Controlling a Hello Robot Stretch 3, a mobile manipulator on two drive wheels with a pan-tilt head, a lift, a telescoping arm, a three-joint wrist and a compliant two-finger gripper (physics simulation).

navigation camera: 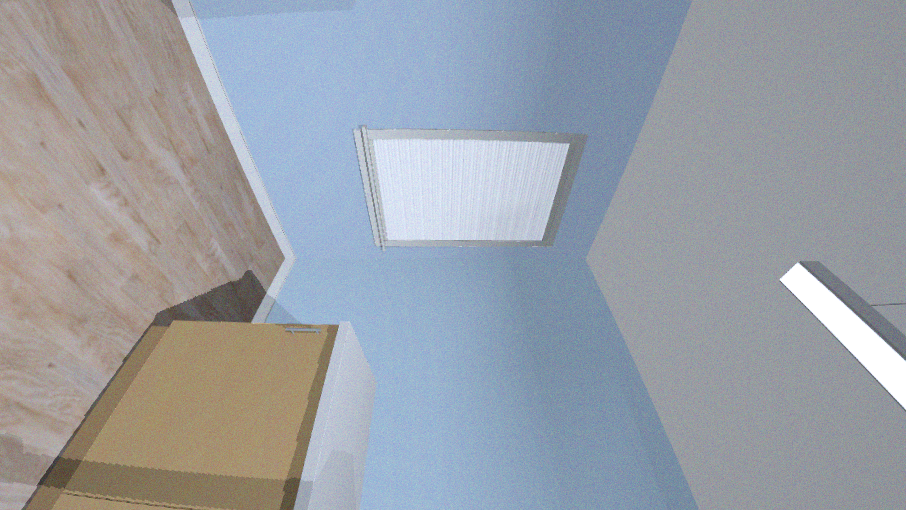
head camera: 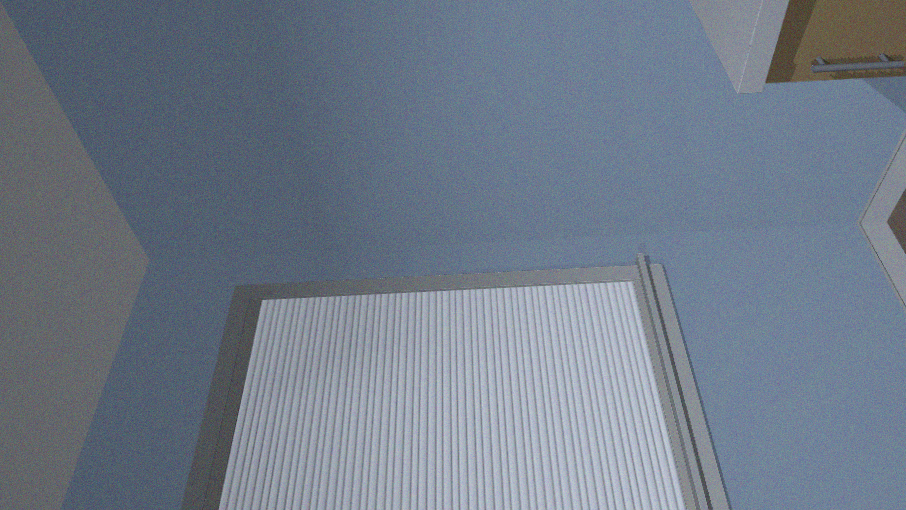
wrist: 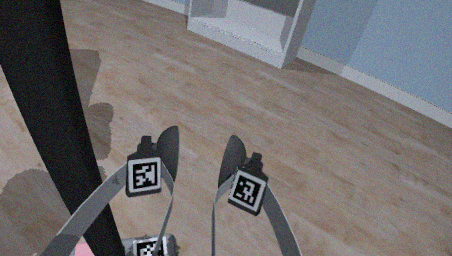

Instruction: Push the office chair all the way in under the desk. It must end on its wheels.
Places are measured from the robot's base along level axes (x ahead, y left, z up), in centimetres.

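Pixels of known places: gripper, fingertip midpoint: (wrist: 202, 149).
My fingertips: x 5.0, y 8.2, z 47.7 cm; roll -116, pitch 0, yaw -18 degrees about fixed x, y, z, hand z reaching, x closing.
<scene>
Behind a point stands the place of what it marks.
My gripper (wrist: 202, 149) @(x 5.0, y 8.2, z 47.7 cm) is open in the wrist view, its two dark fingertips apart with wood floor showing between and beyond them. Nothing is held between them. The office chair does not show recognisably in any view, and neither does the desk. A thick black upright (wrist: 47, 110) crosses the left of the wrist view beside the gripper; I cannot tell for certain what it belongs to.
A white open shelf unit (wrist: 235, 37) @(x 59.1, y 146.5, z 8.0 cm) stands by the blue wall in the wrist view. Dark shadows lie on the floor at left. A window with a white blind (head camera: 443, 405) @(x 196.1, y 40.2, z 144.3 cm) (navigation camera: 472, 190) @(x 194.7, y 41.8, z 145.4 cm) is on the wall. A tan-fronted cabinet (navigation camera: 209, 399) @(x 93.7, y -45.4, z 48.4 cm) stands at lower left in the navigation view.
</scene>
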